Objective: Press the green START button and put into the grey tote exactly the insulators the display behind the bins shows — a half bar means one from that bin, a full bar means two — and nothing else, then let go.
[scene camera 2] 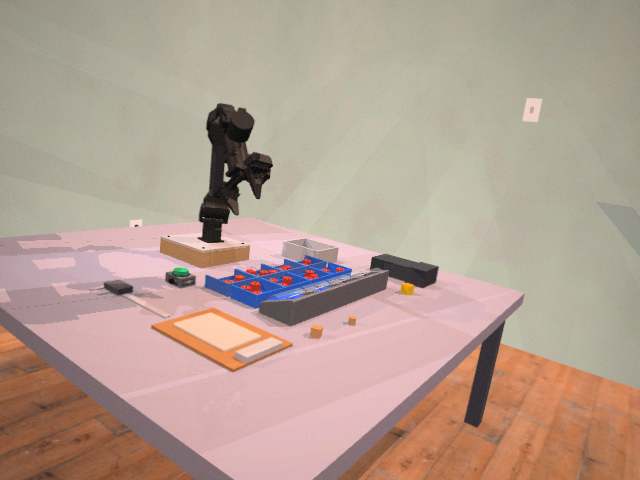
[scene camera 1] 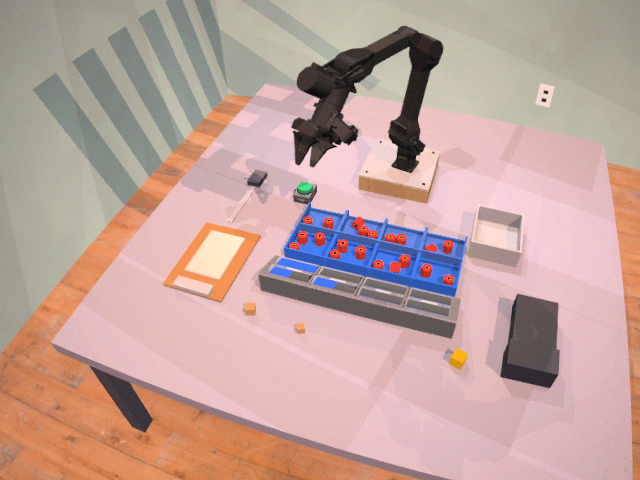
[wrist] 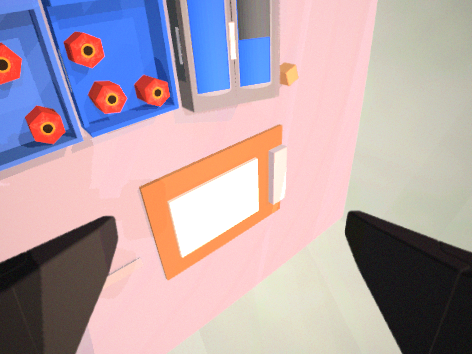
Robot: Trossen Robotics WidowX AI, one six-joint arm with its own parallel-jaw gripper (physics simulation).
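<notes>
My gripper [scene camera 1: 305, 163] [scene camera 2: 247, 205] [wrist: 233, 225] is open and empty, high above the table near the START button. The green START button [scene camera 1: 305, 187] [scene camera 2: 180, 271] sits on a small dark box. Red insulators, one marked here [scene camera 1: 360, 252] [wrist: 108, 96], lie in the blue bins [scene camera 1: 330, 261] [scene camera 2: 245, 298] [wrist: 132, 120], two rows of four. The display [scene camera 1: 356, 307] [scene camera 2: 336, 303] [wrist: 212, 102] shows, in its leftmost column in scene view 1, a full bar at the back and a half bar in front; the second column has a front half bar. Its other bars look unlit. The grey tote [scene camera 1: 493, 253] [scene camera 2: 297, 251] looks empty.
An orange clipboard [scene camera 1: 178, 268] [scene camera 2: 193, 338] [wrist: 155, 215] lies beside the display. A dark-headed tool [scene camera 1: 257, 177] [scene camera 2: 118, 287] lies near the button. Small orange cubes [scene camera 1: 250, 308] [scene camera 2: 316, 331], a yellow cube [scene camera 1: 458, 358] [scene camera 2: 407, 288] and a black block [scene camera 1: 532, 335] [scene camera 2: 403, 269] are also there.
</notes>
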